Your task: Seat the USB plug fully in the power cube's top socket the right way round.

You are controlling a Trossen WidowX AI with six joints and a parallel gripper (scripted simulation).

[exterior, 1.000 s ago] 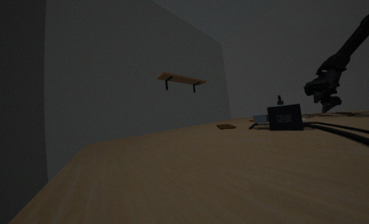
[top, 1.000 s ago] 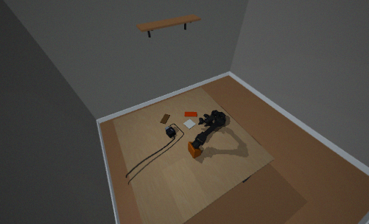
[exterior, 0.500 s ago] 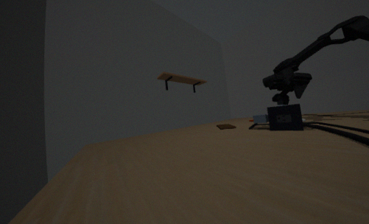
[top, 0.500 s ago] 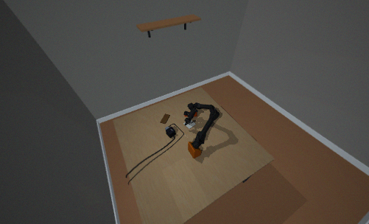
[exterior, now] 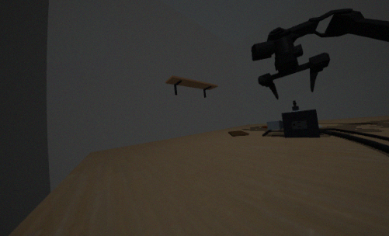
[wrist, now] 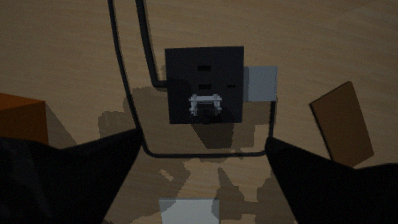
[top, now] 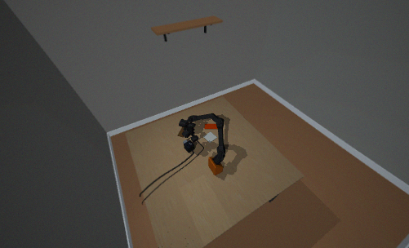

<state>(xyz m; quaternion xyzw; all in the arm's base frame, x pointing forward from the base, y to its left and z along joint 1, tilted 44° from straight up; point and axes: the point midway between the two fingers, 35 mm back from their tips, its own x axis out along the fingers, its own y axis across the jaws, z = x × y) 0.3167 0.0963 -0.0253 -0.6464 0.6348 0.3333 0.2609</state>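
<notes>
Now: gripper tip 1 cm to the right of the metal USB plug and 4 cm above it. From my gripper tip the other things lie so: flat brown plate (23 cm ahead, 13 cm below).
</notes>
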